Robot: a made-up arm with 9 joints. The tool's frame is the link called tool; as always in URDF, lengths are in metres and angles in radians.
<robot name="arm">
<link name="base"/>
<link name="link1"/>
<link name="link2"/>
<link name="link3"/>
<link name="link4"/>
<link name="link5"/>
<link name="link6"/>
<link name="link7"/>
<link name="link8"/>
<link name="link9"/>
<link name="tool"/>
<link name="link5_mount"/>
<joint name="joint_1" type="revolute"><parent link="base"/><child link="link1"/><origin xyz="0.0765 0.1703 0.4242" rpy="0.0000 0.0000 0.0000"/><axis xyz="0.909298 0.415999 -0.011"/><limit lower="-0.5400" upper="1.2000" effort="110" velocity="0.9"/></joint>
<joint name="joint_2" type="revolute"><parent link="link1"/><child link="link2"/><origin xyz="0.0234 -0.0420 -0.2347" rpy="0.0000 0.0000 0.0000"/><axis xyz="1 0 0"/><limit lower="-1.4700" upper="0.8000" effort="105" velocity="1"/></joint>
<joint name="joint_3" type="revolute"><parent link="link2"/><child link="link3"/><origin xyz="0.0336 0.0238 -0.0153" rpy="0.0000 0.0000 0.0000"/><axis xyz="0 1 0"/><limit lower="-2.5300" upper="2.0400" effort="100" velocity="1.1"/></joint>
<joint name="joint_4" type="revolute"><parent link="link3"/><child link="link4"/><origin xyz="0.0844 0.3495 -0.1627" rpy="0.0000 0.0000 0.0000"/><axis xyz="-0.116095 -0.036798 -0.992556"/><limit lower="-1.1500" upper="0.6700" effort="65" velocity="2.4"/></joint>
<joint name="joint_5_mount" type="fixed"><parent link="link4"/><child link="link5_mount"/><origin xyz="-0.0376 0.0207 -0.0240" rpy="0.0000 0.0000 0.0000"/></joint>
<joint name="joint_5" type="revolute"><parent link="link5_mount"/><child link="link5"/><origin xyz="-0.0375 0.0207 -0.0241" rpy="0.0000 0.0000 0.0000"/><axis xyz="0.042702 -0.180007 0.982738"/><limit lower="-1.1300" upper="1.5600" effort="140" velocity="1.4"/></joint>
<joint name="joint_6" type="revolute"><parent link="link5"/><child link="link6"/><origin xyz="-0.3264 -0.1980 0.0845" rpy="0.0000 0.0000 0.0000"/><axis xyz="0.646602 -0.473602 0.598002"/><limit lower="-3.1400" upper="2.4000" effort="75" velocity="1.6"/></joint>
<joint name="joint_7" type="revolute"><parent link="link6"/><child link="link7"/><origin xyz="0.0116 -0.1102 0.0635" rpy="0.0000 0.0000 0.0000"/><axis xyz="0.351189 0.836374 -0.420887"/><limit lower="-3.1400" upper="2.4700" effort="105" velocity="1.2"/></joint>
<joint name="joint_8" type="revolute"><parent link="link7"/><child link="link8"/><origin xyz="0.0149 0.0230 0.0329" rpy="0.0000 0.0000 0.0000"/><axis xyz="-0.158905 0.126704 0.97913"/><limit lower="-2.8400" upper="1.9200" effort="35" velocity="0.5"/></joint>
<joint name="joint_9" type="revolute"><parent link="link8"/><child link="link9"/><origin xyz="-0.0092 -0.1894 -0.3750" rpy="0.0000 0.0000 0.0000"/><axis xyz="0.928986 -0.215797 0.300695"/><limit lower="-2.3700" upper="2.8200" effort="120" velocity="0.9"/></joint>
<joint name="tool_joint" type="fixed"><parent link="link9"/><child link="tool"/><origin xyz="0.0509 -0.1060 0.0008" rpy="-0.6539 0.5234 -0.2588"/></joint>
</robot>
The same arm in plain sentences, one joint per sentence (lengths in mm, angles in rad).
The arm has nine revolute joints in a row. What follows holds with every joint at zero, and every direction is one of the base frame's. Joint 1 is mounted 76.5 mm along +x and 170.3 mm along +y and 424.2 mm along +z from the base frame's origin and rotates about the direction (0.909298, 0.415999, -0.011), from -0.54 to 1.2 rad. Joint 2 is mounted 23.4 mm along +x and 42 mm along -y and 234.7 mm along -z from joint 1 and rotates about +x, from -1.47 to 0.8 rad. Joint 3 is mounted 33.6 mm along +x and 23.8 mm along +y and 15.3 mm along -z from joint 2 and rotates about +y, from -2.53 to 2.04 rad. Joint 4 is mounted 84.4 mm along +x and 349.5 mm along +y and 162.7 mm along -z from joint 3 and rotates about the direction (-0.116095, -0.036798, -0.992556), from -1.15 to 0.67 rad. Joint 5 is mounted 75.1 mm along -x and 41.4 mm along +y and 48.1 mm along -z from joint 4 and rotates about the direction (0.042702, -0.180007, 0.982738), from -1.13 to 1.56 rad. Joint 6 is mounted 326.4 mm along -x and 198 mm along -y and 84.5 mm along +z from joint 5 and rotates about the direction (0.646602, -0.473602, 0.598002), from -3.14 to 2.4 rad. Joint 7 is mounted 11.6 mm along +x and 110.2 mm along -y and 63.5 mm along +z from joint 6 and rotates about the direction (0.351189, 0.836374, -0.420887), from -3.14 to 2.47 rad. Joint 8 is mounted 14.9 mm along +x and 23 mm along +y and 32.9 mm along +z from joint 7 and rotates about the direction (-0.158905, 0.126704, 0.97913), from -2.84 to 1.92 rad. Joint 9 is mounted 9.2 mm along -x and 189.4 mm along -y and 375 mm along -z from joint 8 and rotates about the direction (0.928986, -0.215797, 0.300695), from -2.37 to 2.82 rad. The tool frame, which is the frame that the pose is given for, is mounted 50.9 mm along +x and 106 mm along -y and 0.8 mm along +z from joint 9; its axes are the base frame's turned by roll -0.6539, pitch 0.5234 and yaw -0.2588 rad (as in URDF: about the fixed x, then y, then z).
